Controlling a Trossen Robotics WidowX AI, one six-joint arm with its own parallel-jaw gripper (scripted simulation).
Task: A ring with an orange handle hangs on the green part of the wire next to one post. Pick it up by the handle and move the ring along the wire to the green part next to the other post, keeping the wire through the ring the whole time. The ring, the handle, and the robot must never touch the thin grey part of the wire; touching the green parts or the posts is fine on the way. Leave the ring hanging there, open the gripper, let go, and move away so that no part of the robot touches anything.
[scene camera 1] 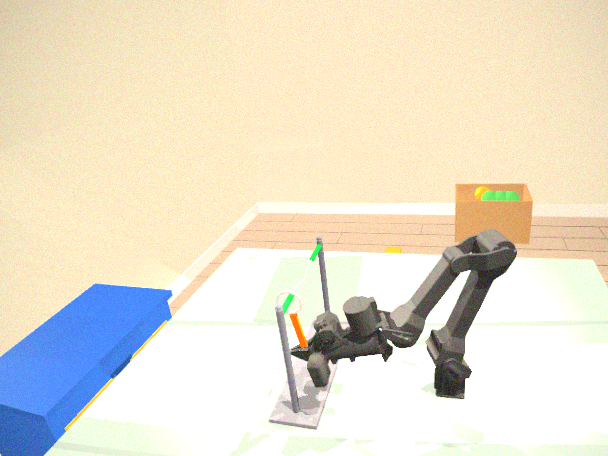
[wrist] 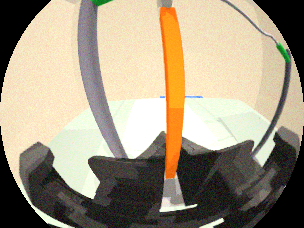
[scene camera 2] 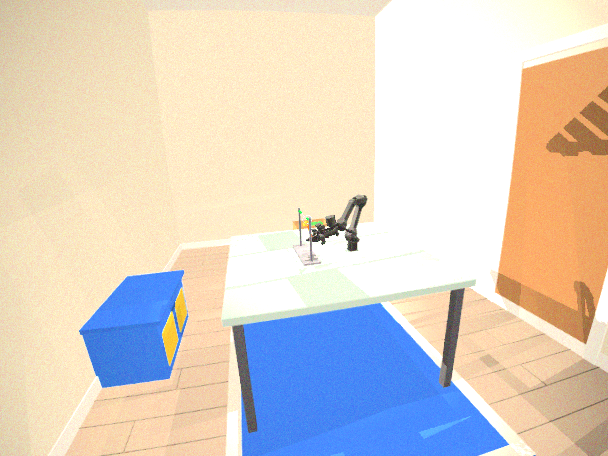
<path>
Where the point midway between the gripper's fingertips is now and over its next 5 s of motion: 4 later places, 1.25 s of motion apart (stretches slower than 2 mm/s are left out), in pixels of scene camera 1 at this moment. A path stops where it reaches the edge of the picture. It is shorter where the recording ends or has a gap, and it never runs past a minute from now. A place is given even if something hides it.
My gripper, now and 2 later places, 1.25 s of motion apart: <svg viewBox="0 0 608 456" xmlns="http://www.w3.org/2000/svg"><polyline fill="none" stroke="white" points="290,352 307,352 327,350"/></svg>
</path>
